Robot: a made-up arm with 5 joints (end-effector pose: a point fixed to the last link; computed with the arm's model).
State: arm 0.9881 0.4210 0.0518 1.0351 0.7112
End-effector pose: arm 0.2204 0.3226 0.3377 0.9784 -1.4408 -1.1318
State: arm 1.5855 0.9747 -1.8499 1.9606 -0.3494
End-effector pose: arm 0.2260 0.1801 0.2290 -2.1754 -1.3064 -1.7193
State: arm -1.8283 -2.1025 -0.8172 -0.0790 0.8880
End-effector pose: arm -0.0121 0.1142 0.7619 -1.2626 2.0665 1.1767
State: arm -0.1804 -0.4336 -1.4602 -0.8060 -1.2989
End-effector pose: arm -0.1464 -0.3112 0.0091 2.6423 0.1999 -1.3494
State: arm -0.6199 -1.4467 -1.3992 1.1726 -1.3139
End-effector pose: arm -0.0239 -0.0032 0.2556 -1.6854 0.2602 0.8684
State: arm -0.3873 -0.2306 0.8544 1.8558 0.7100
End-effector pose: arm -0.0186 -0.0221 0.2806 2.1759 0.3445 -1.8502
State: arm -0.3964 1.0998 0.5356 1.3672 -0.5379
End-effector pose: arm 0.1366 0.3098 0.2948 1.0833 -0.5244 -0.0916
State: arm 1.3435 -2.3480 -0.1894 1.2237 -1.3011
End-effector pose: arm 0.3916 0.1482 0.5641 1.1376 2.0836 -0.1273
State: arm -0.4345 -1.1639 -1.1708 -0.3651 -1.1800
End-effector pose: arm -0.3085 -0.1917 0.2385 -1.8811 -0.1829 1.8656
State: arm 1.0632 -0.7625 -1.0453 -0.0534 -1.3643
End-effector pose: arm -0.0459 0.5567 0.0072 -1.5710 1.1588 0.2017
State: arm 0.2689 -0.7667 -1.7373 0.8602 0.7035
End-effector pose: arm 0.0480 0.3182 0.2912 -0.1168 0.1308 -0.2396
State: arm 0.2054 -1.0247 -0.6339 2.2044 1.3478
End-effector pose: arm -0.1503 -0.0236 0.5996 1.5171 -1.0864 -1.8328
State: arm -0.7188 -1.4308 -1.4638 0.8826 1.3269
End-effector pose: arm 0.1534 0.1486 0.5507 0.5484 0.9990 0.2980
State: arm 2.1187 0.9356 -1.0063 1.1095 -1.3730
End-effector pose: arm -0.0604 -0.0670 0.0649 1.3889 -0.8074 1.9014
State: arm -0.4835 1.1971 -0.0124 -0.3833 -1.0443
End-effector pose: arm 0.4614 0.5651 -0.2266 -1.4446 -1.3121 -0.2765
